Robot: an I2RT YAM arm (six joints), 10 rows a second.
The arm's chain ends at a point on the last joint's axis. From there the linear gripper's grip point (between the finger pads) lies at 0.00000 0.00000 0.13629 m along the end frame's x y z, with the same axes.
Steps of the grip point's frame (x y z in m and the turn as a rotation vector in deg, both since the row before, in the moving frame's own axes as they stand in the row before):
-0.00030 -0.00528 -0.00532 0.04 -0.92 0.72
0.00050 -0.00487 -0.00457 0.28 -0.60 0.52
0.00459 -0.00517 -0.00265 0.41 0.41 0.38
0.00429 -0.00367 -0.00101 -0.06 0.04 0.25
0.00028 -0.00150 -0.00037 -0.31 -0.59 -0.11
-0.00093 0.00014 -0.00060 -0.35 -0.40 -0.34
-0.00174 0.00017 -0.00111 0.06 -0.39 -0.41
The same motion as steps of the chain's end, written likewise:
0.00189 -0.00517 -0.00530 0.04 -0.92 0.72
0.00192 -0.00420 -0.00456 0.28 -0.60 0.52
0.00361 -0.00420 -0.00264 0.41 0.41 0.38
0.00420 -0.00381 -0.00101 -0.06 0.04 0.25
0.00168 -0.00224 -0.00036 -0.31 -0.59 -0.11
0.00002 -0.00070 -0.00059 -0.35 -0.40 -0.34
-0.00081 0.00031 -0.00111 0.06 -0.39 -0.41

